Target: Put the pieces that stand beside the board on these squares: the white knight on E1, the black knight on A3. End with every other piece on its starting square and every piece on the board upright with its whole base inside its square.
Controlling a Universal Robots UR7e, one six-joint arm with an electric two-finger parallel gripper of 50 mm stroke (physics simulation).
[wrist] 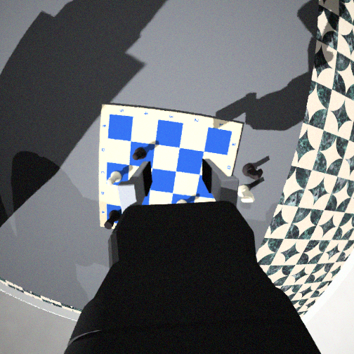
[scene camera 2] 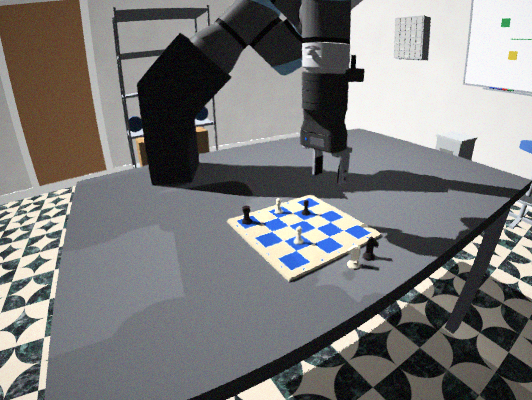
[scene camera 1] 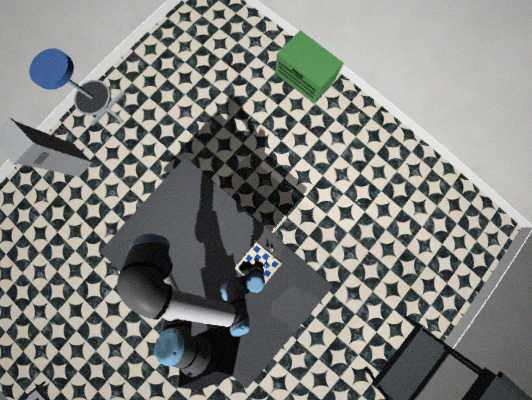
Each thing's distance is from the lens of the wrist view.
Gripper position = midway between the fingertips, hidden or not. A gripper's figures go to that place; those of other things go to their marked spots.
my gripper (wrist: 176, 170): 0.16 m
chessboard (wrist: 175, 143): 0.26 m
